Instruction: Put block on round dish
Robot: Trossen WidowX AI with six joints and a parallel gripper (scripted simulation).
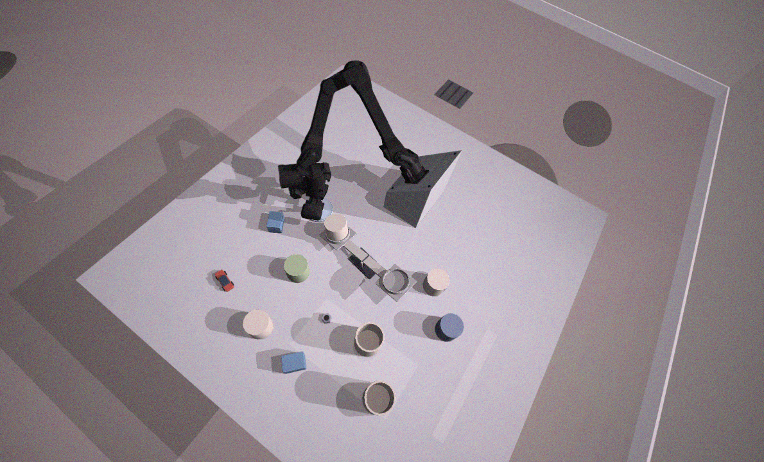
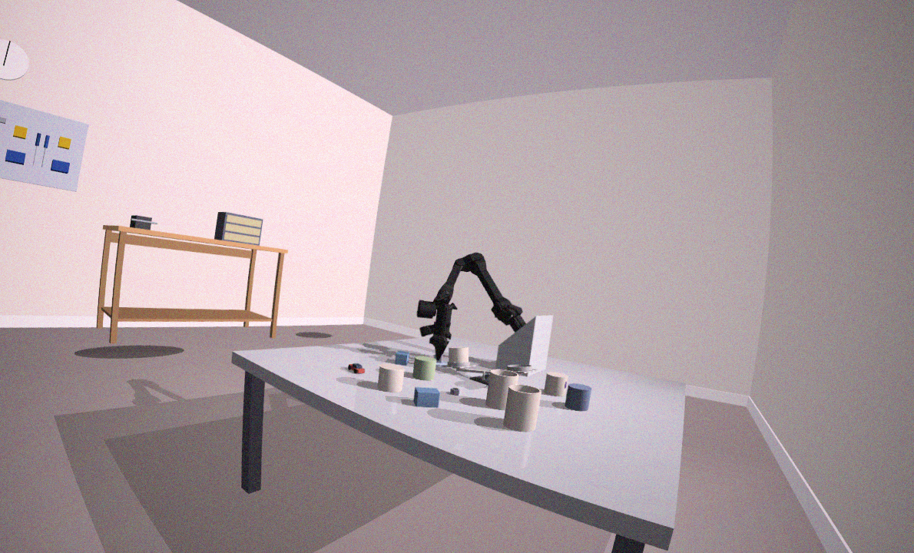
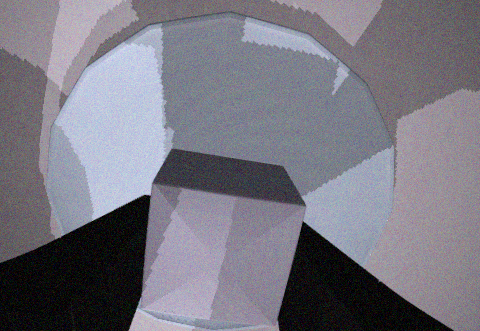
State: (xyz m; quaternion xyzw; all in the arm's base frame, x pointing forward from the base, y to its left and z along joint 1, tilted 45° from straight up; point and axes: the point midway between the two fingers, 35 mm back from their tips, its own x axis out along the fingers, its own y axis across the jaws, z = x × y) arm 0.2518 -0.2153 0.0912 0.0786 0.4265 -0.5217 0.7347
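My gripper tip is now right at the grey block. The rest, counted from my gripper tip: round light-blue dish 10 mm below; then green cylinder 220 mm ahead, 110 mm to the left, 20 mm above; then balance 260 mm to the left, 40 mm ahead, 20 mm above.
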